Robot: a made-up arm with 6 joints.
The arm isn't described. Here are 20 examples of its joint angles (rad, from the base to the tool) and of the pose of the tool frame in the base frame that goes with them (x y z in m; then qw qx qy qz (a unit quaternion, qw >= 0)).
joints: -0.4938 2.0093 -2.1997 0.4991 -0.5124 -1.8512
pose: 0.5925 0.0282 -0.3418 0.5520 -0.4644 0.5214 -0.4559
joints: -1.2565 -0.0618 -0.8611 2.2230 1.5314 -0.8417
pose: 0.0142 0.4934 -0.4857 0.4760 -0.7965 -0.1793 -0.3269
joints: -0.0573 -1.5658 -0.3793 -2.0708 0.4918 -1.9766
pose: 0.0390 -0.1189 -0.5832 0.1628 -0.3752 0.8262 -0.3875
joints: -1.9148 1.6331 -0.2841 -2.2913 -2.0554 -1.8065
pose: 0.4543 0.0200 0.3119 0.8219 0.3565 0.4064 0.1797
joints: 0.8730 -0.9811 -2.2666 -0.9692 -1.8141 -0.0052
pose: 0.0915 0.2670 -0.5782 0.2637 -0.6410 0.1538 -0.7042
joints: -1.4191 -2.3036 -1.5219 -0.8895 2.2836 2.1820
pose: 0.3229 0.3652 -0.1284 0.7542 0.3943 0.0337 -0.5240
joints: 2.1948 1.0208 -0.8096 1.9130 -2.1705 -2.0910
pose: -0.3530 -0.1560 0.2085 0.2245 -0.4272 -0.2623 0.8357
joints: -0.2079 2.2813 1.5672 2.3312 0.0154 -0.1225
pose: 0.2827 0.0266 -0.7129 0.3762 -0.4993 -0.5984 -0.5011
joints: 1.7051 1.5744 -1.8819 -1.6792 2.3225 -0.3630
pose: -0.4145 -0.3280 0.4243 0.2256 -0.6088 -0.2928 0.7020
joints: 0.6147 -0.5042 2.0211 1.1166 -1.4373 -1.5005
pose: -0.3488 0.6832 0.0832 0.7678 -0.0385 -0.5211 -0.3706
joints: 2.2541 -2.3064 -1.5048 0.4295 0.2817 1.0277
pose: -0.0767 0.6655 0.5545 0.5776 0.5924 -0.1325 -0.5457
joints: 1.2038 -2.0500 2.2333 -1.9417 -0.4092 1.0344
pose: -0.1359 -0.4805 -0.0339 0.2184 -0.7129 -0.6664 0.0028
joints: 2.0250 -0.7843 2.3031 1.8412 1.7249 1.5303
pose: -0.0981 -0.1396 0.0592 0.4540 -0.1044 0.2518 0.8483
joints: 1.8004 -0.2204 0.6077 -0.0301 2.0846 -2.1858
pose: -0.3046 0.3046 -0.0228 0.1957 -0.8767 -0.1587 0.4098
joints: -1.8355 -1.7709 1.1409 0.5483 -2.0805 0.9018
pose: 0.2446 0.4441 -0.2837 0.8210 -0.3775 -0.0436 -0.4262
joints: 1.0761 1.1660 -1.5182 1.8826 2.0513 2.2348
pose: -0.1651 0.2351 0.1745 0.0192 0.1676 -0.9106 0.3772
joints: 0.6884 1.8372 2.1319 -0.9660 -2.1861 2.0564
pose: 0.0791 -0.1470 0.2736 0.0318 0.2249 0.8549 0.4664
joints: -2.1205 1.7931 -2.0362 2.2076 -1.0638 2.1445
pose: -0.0428 -0.1923 -0.0773 0.3301 -0.6249 0.1452 -0.6924
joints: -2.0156 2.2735 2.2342 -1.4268 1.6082 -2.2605
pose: 0.2466 0.1058 0.4030 0.2830 -0.4233 -0.2676 -0.8180
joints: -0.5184 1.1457 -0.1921 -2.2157 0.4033 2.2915
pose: -0.1247 0.4190 -0.0790 0.6832 0.5724 -0.2593 0.3719
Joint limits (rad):
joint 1: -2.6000..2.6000
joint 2: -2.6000..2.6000
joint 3: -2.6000..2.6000
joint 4: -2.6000..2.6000
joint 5: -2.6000..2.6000
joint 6: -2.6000..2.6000
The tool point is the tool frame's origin. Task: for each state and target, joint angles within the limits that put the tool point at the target. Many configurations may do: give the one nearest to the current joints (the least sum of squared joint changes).
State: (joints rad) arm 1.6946 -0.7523 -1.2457 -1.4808 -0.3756 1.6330
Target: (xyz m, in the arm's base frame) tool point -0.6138 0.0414 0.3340
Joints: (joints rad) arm 1.6789 -0.1564 -1.0278 -2.0609 -0.1928 1.6493
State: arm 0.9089 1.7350 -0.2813 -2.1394 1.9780 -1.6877
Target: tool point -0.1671 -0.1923 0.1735
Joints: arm 0.6152 1.6805 -0.3517 -2.0643 2.1683 -2.2330
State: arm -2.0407 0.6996 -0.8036 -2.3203 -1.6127 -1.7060
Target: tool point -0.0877 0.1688 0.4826
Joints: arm -2.2943 0.7396 -1.0402 -2.4508 -1.4729 -1.7330
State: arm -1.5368 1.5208 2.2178 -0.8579 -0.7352 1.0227
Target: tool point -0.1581 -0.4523 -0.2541
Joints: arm -1.8621 2.1682 1.7025 -0.3708 -1.1086 0.9337
